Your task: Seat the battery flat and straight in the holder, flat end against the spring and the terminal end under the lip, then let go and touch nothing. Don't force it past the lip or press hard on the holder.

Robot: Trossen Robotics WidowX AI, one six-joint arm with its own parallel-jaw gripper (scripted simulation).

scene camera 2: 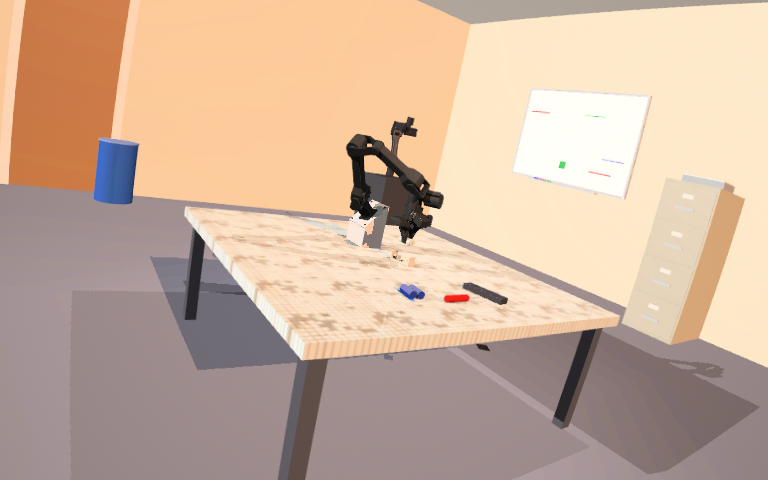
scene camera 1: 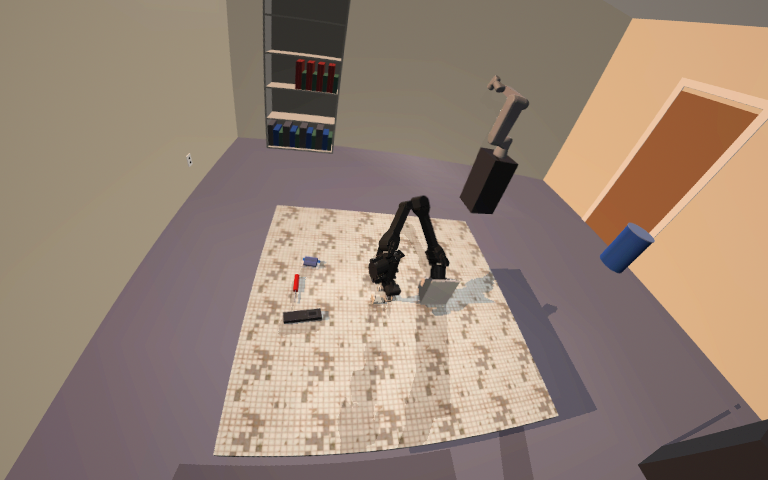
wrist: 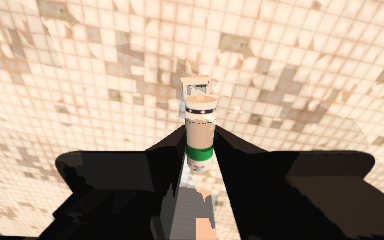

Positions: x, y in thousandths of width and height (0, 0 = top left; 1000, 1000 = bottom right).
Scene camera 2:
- my gripper: 529, 507
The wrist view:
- my gripper: 520, 540
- battery: 522, 465, held by my gripper
